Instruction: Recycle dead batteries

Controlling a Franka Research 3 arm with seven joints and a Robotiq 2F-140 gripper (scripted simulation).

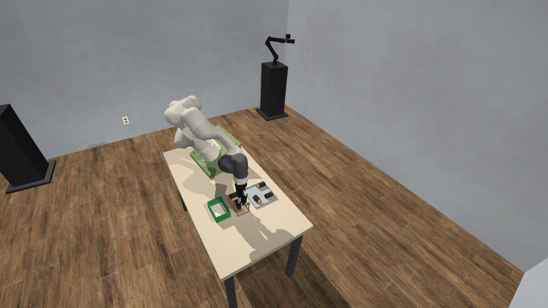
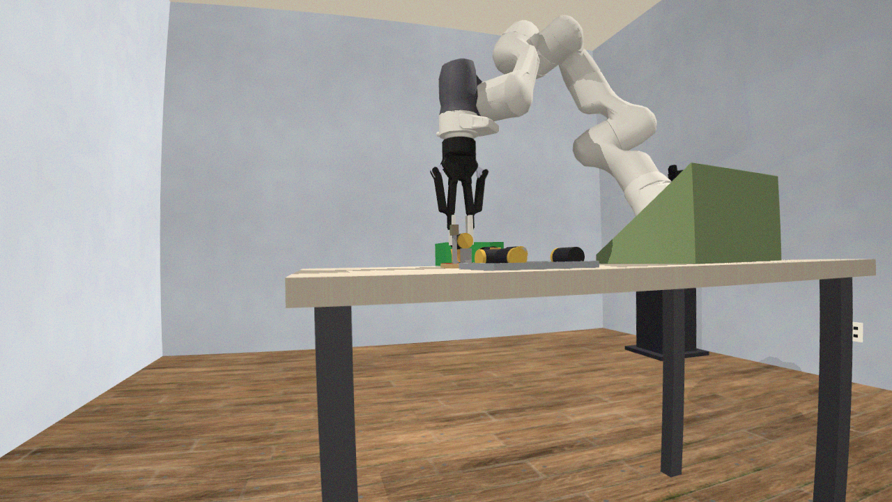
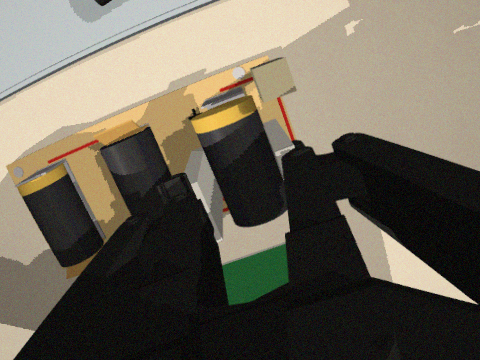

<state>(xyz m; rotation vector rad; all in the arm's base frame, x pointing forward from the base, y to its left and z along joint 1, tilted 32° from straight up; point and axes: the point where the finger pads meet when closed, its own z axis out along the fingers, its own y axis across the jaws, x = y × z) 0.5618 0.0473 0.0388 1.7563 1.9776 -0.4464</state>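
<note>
My gripper is now 4 cm to the right of the bulb post, 4 cm above it and 2 cm short of it. Round my hand: battery holder (8 cm below, 6 cm behind); then green recycling box (14 cm to the right, 7 cm below, 6 cm behind); then grey tray (17 cm to the left, 8 cm below, 8 cm behind).
</note>
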